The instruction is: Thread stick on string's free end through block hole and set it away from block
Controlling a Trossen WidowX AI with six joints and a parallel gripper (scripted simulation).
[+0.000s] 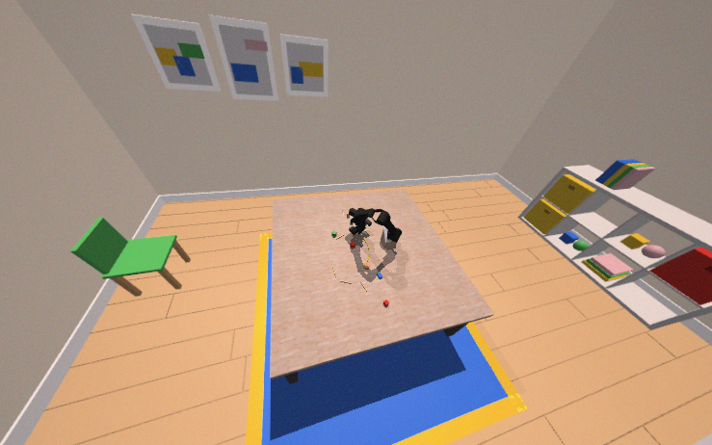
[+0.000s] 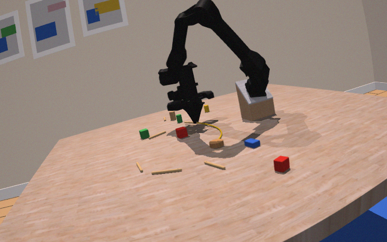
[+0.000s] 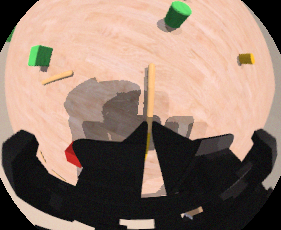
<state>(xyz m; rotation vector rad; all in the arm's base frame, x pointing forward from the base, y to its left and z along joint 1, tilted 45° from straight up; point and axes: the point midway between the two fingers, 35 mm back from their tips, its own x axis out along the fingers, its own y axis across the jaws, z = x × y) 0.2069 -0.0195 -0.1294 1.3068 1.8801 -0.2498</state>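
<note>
Right now the round wooden button is 300 mm to the left of my gripper tip and 10 mm ahead of it. The rest, counted from my gripper tip: green cylinder (130 mm to the right, 40 mm ahead, 10 mm above); then green cube (200 mm ahead, 10 mm to the right, 10 mm above); then thin wooden stick (10 mm to the right, 10 mm ahead).
</note>
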